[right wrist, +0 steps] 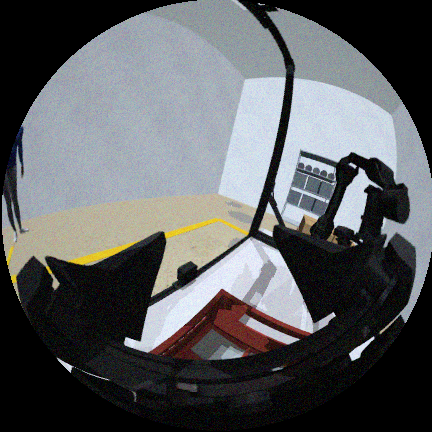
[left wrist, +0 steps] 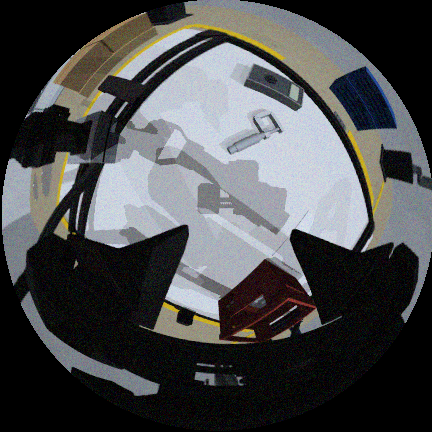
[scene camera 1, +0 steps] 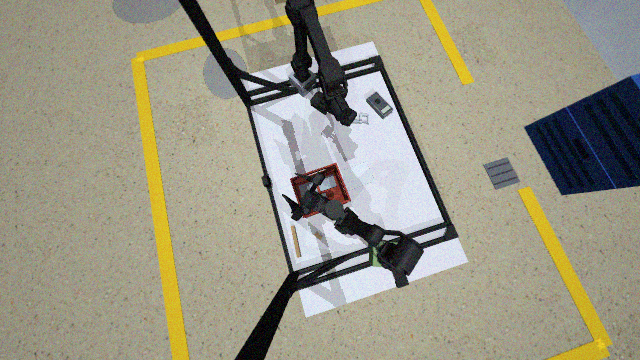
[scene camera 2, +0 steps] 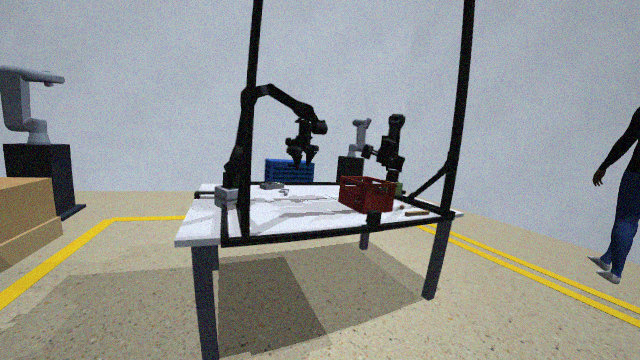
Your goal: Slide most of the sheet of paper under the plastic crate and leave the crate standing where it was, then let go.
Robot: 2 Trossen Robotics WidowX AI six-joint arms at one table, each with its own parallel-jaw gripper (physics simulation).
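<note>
The red plastic crate (scene camera 1: 343,184) (scene camera 2: 377,200) (left wrist: 240,310) (right wrist: 230,322) stands upright on the white table. The sheet of paper cannot be told clearly from the white table; a thin dark line (left wrist: 300,221) near the crate in the left wrist view may be its edge. How much paper lies under the crate is not visible. My left gripper (scene camera 2: 304,164) (left wrist: 241,232) is open and empty, pointing down above the table, away from the crate. My right gripper (scene camera 1: 291,185) (right wrist: 220,233) is open and empty, raised above the crate, with its fingers pointing sideways.
A dark grey meter (scene camera 1: 379,105) (left wrist: 274,86) and a silver tool (scene camera 1: 361,118) (left wrist: 245,144) lie away from the crate. A wooden strip (scene camera 1: 296,241) (scene camera 2: 417,213) lies near the crate. A grey block (scene camera 2: 226,196) stands by the left arm. Black rails border the table.
</note>
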